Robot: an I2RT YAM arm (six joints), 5 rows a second.
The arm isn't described. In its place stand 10 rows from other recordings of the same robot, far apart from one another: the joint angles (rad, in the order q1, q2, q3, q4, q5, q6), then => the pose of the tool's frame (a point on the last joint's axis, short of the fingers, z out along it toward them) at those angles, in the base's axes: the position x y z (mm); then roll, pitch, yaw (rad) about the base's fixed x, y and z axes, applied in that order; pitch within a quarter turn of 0, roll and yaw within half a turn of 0.
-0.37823 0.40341 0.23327 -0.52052 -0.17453 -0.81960 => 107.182 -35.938 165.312 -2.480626 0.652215 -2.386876
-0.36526 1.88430 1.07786 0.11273 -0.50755 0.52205 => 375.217 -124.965 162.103 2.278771 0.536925 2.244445
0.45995 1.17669 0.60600 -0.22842 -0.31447 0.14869 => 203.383 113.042 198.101 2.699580 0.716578 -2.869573
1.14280 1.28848 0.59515 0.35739 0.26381 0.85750 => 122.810 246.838 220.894 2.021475 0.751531 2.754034
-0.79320 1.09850 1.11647 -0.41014 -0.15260 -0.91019 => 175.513 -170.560 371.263 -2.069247 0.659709 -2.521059
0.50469 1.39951 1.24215 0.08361 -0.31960 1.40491 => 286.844 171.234 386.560 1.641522 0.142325 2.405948
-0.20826 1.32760 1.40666 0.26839 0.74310 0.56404 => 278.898 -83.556 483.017 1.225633 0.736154 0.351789
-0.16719 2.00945 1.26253 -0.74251 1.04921 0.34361 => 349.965 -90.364 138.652 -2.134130 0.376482 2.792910
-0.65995 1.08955 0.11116 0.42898 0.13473 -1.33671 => 137.350 -112.640 120.704 -2.119817 0.129955 -2.467482
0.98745 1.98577 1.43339 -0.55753 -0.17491 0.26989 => 223.410 349.768 179.939 2.845771 0.397469 -2.442894
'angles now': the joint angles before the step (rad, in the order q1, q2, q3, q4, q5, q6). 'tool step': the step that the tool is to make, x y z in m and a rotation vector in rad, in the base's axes. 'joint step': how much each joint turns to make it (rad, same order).
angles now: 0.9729 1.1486 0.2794 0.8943 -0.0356 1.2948
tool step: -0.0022 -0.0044 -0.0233 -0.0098 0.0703 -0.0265
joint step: 0.0016 0.0634 -0.0633 0.0801 0.0282 0.0526
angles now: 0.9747 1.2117 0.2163 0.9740 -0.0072 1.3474
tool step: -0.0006 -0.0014 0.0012 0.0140 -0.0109 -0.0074
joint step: -0.0001 -0.0052 -0.0066 0.0191 0.0073 -0.0011
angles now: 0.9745 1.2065 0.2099 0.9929 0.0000 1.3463
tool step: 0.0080 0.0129 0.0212 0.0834 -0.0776 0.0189
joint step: -0.0004 0.0456 0.0718 0.0862 -0.0202 -0.0163
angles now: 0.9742 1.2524 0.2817 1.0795 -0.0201 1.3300
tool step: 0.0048 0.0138 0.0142 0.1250 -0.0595 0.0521
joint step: 0.0098 0.0929 0.0536 0.1773 -0.0380 0.0275
